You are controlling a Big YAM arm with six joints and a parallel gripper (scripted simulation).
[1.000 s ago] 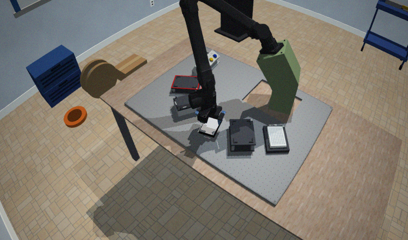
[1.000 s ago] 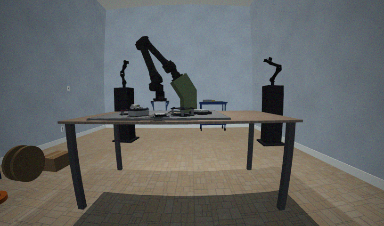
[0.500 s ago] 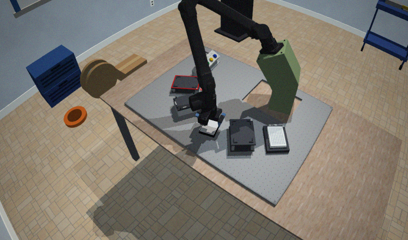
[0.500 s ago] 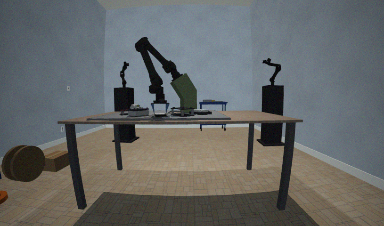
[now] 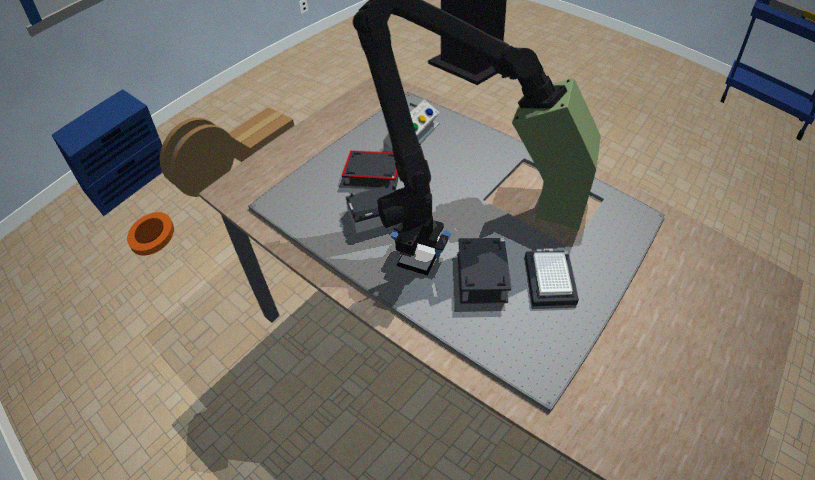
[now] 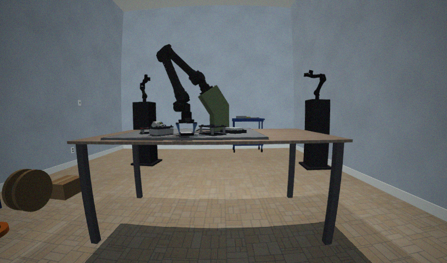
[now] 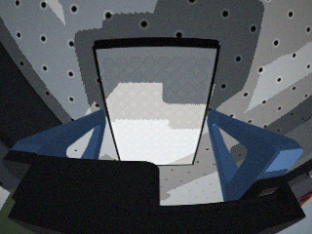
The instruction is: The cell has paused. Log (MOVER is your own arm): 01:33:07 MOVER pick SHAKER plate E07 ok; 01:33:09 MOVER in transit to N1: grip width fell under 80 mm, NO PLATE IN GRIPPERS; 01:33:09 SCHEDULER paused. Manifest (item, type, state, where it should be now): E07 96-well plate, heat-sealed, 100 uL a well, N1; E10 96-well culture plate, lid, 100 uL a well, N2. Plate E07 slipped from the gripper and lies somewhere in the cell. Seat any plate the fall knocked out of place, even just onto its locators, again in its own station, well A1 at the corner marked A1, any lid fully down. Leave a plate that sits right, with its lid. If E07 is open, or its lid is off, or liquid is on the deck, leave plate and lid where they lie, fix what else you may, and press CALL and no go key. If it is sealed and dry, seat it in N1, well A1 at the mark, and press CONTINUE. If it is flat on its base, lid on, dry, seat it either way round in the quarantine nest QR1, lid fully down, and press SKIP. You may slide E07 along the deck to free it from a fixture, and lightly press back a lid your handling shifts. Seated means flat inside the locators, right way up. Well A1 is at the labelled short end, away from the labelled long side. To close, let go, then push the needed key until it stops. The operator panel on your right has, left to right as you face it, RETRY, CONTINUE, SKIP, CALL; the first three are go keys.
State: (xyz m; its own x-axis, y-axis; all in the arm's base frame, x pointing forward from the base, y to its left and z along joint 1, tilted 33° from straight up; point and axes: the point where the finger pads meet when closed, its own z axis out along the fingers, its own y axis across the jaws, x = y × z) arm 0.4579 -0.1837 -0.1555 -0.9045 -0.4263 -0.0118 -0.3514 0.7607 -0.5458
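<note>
My gripper is now right at the plate E07. The rest, counted from my hand: grey retry key: 290 mm behind, 330 mm to the right, 50 mm above; yellow skip key: 380 mm behind, 350 mm to the right, 50 mm above; green continue key: 330 mm behind, 340 mm to the right, 50 mm above.
</note>
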